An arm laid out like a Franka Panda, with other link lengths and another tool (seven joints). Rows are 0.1 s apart.
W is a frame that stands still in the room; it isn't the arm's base.
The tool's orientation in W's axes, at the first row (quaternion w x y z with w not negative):
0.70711, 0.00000, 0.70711, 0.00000
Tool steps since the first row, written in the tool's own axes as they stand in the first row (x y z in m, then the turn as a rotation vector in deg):
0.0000, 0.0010, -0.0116, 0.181, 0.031, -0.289
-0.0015, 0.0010, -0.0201, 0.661, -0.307, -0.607
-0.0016, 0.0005, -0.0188, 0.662, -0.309, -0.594
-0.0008, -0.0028, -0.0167, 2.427, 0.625, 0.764
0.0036, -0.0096, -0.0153, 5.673, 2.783, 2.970
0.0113, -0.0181, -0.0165, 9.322, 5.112, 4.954
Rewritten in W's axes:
-0.0116, 0.0010, 0.0000, -0.289, 0.031, -0.181
-0.0201, 0.0010, 0.0015, -0.607, -0.307, -0.661
-0.0188, 0.0005, 0.0016, -0.594, -0.309, -0.662
-0.0167, -0.0028, 0.0008, 0.764, 0.625, -2.427
-0.0153, -0.0096, -0.0036, 2.970, 2.783, -5.673
-0.0165, -0.0181, -0.0113, 4.954, 5.112, -9.322

